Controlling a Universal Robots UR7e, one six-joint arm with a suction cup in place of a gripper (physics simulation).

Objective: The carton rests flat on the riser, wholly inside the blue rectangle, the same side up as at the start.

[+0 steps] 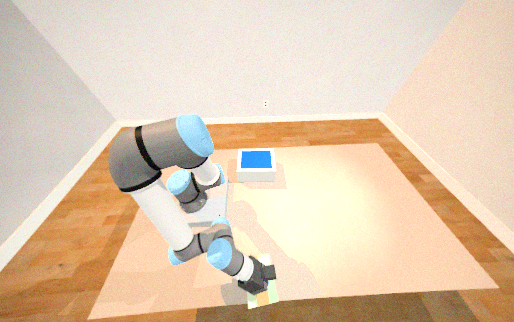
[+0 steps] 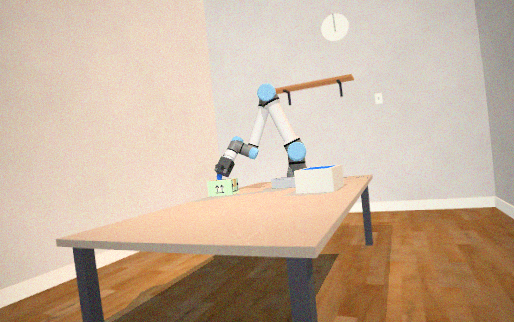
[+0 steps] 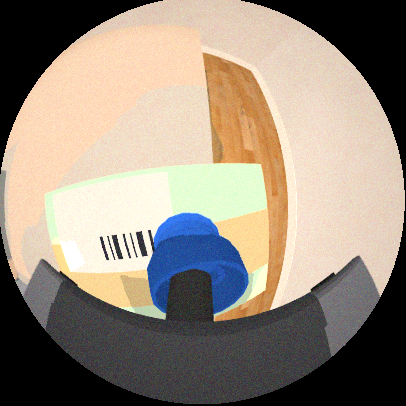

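Pixels of known places: hand, its tool point: (image 2: 218, 180) (image 3: 192, 229); arm's base, origin of its link: (image 1: 194, 200).
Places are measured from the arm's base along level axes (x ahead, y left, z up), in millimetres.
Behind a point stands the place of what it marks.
Observation:
The carton (image 1: 259, 300) @[x 323, y -471, z 40 mm] (image 2: 222, 188) @[x 389, y -384, z -10 mm] (image 3: 211, 185) @[x 380, y -439, z 39 mm] is pale green with a tan tape band and a white barcode label on top. It lies flat on the table near the front edge, far from the riser. My suction cup (image 1: 267, 282) (image 2: 219, 176) (image 3: 185, 227) stands on or just above the carton's top, beside the label, with suction off. The white riser (image 1: 256, 176) @[x 384, y 116, z 9 mm] (image 2: 318, 182) @[x 522, y 228, z -2 mm] stands at the back of the table, and the blue rectangle (image 1: 256, 159) @[x 396, y 214, z 66 mm] (image 2: 318, 167) @[x 416, y 217, z 68 mm] on its top is bare.
The arm's grey base plate (image 1: 215, 209) @[x 128, y -73, z 5 mm] (image 2: 282, 183) @[x 182, y -61, z -25 mm] sits left of the riser. The table (image 1: 339, 207) @[x 863, y -126, z -55 mm] (image 2: 249, 223) @[x 1185, y 107, z -55 mm] ends just in front of the carton, with wooden floor (image 3: 246, 124) beyond. The arm's elbow hangs over the table's left half.

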